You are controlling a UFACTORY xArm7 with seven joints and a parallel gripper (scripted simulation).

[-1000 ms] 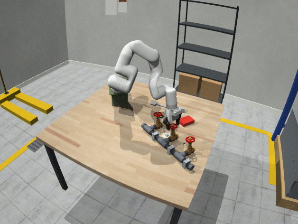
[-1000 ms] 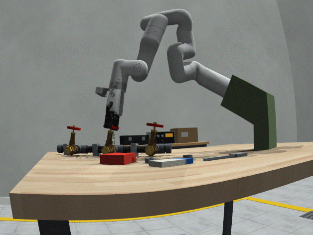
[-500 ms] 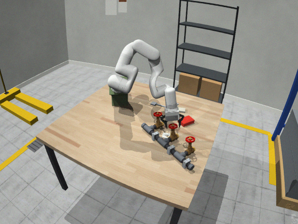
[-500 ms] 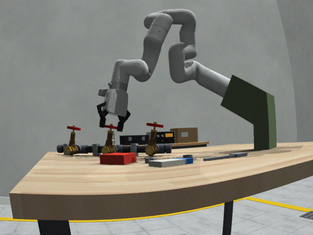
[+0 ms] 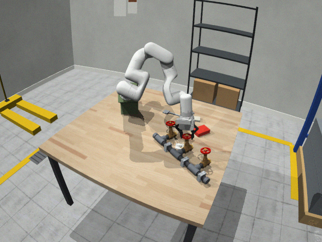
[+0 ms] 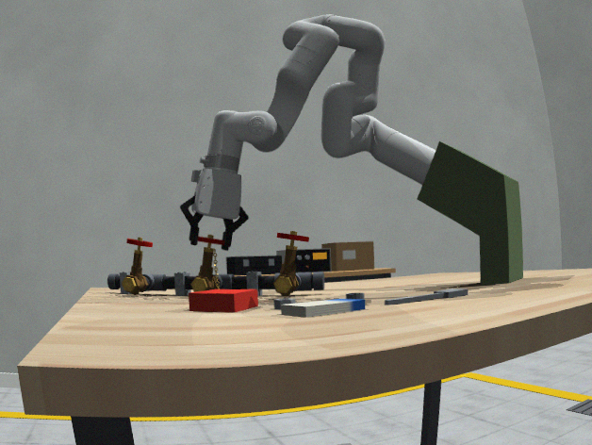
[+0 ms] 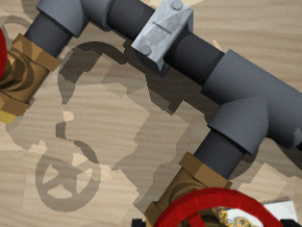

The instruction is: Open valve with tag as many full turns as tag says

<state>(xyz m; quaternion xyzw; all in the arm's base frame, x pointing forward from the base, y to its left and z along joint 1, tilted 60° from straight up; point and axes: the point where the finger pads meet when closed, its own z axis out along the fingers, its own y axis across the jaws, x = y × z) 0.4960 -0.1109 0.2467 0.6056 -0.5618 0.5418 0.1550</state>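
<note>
The white tag lies 50 mm behind my hand, 40 mm to the left of it and 120 mm below it. From my hand the other things lie so: red block: 110 mm ahead, 250 mm to the left, 110 mm below; grey wrench: 160 mm behind, 470 mm to the left, 120 mm below; blue flat tool: 40 mm ahead, 420 mm to the left, 120 mm below.
</note>
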